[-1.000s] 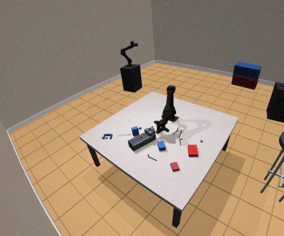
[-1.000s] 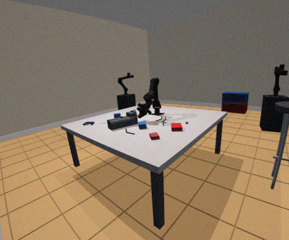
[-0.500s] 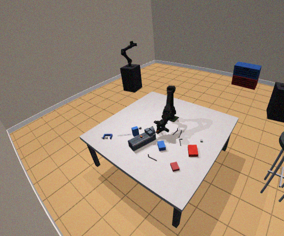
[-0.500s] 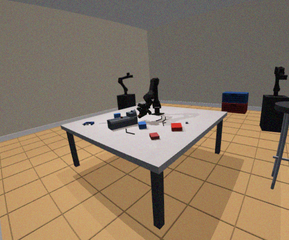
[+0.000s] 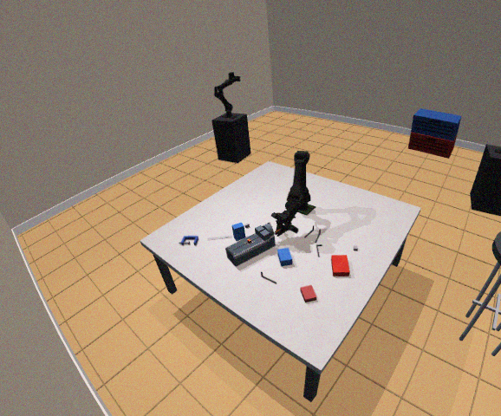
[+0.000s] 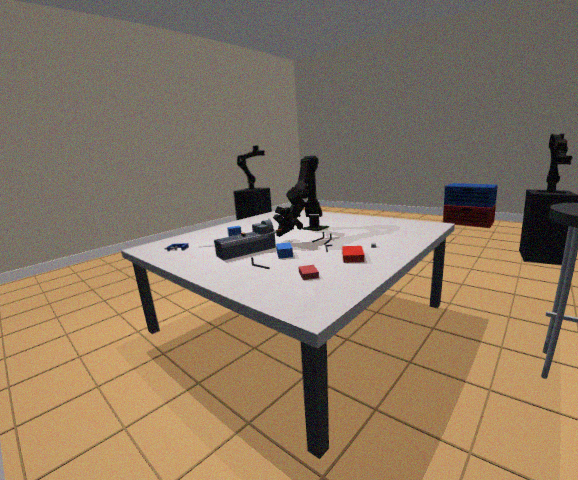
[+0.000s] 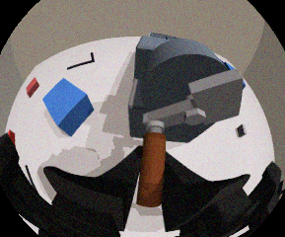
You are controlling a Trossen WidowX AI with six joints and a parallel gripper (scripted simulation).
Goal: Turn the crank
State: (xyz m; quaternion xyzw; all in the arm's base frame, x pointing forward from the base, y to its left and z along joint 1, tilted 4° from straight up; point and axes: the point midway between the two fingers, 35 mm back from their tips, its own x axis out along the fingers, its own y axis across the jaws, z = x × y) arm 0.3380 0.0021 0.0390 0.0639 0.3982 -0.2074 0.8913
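My gripper tip is now 2 cm below the brown crank handle, 2 cm past it and 1 cm to the right of it. The rest, counted from my gripper tip: red pointer 14 cm ahead, 9 cm to the right, 4 cm above.
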